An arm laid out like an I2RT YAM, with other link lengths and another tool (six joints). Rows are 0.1 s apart.
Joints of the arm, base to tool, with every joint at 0 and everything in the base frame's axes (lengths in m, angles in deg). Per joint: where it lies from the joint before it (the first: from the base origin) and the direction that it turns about. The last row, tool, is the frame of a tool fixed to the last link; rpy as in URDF.
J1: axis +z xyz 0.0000 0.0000 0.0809
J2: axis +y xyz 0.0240 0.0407 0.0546
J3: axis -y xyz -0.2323 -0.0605 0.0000
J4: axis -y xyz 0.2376 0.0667 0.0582
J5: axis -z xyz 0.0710 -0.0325 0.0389
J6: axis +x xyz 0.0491 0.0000 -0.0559
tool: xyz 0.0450 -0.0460 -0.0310 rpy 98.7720 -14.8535 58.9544
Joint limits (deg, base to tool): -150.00..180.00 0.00..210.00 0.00..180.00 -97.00..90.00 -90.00..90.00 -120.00..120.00
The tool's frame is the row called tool.
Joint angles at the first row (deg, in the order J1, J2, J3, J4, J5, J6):
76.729 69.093 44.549 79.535 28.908 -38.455
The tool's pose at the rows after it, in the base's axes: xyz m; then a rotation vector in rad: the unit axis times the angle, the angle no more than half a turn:
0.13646, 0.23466, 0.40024, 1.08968, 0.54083, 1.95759
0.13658, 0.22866, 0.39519, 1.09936, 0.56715, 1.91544
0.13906, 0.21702, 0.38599, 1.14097, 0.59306, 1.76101
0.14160, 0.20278, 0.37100, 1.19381, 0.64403, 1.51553
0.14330, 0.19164, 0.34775, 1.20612, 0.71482, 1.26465
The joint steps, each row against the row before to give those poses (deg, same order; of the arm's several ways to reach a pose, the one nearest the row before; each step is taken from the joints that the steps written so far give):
0.087 -2.039 -1.627 -1.261 -0.227 1.130
-0.012 -1.965 -1.354 -2.340 1.519 -0.355
0.013 -1.715 -0.734 -3.640 6.383 -3.211
-0.044 -1.440 -0.278 -6.106 10.125 -3.956
-0.485 -0.580 -1.462 -6.620 9.137 -2.335

